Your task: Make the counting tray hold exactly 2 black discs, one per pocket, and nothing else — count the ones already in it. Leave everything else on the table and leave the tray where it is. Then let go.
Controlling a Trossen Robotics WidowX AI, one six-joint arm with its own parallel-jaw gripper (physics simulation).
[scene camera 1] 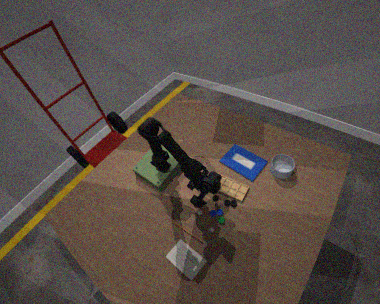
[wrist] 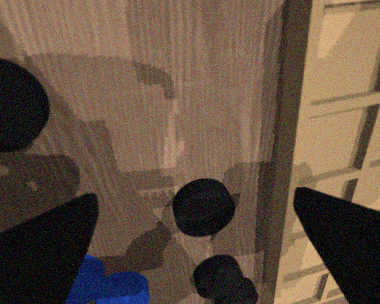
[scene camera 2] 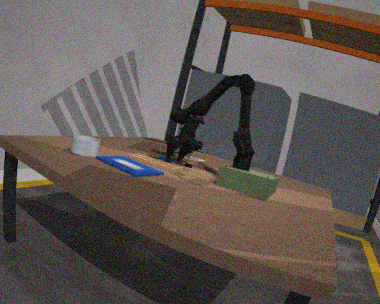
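Note:
The pale wooden counting tray (scene camera 1: 235,189) (scene camera 2: 151,162) (wrist: 303,115) lies beside the gripper; the pockets that show look empty, and part is hidden behind a finger in the wrist view. My gripper (scene camera 1: 198,201) (scene camera 2: 174,157) (wrist: 197,199) is open, low over the table beside the tray. In the wrist view one black disc (wrist: 203,207) shows between the open fingers, not gripped. Two more black discs (wrist: 216,276) (wrist: 244,291) lie close together below it in that view. Another black disc (wrist: 20,106) is at the left edge.
Blue discs (scene camera 1: 213,213) (wrist: 122,287) and a green disc (scene camera 1: 221,220) lie near the black ones. A blue book (scene camera 1: 255,171) (scene camera 2: 145,171), a grey bowl (scene camera 1: 283,168) (scene camera 2: 85,145), a pale card (scene camera 1: 185,260) and a thin stick (scene camera 1: 189,232) are also on the table.

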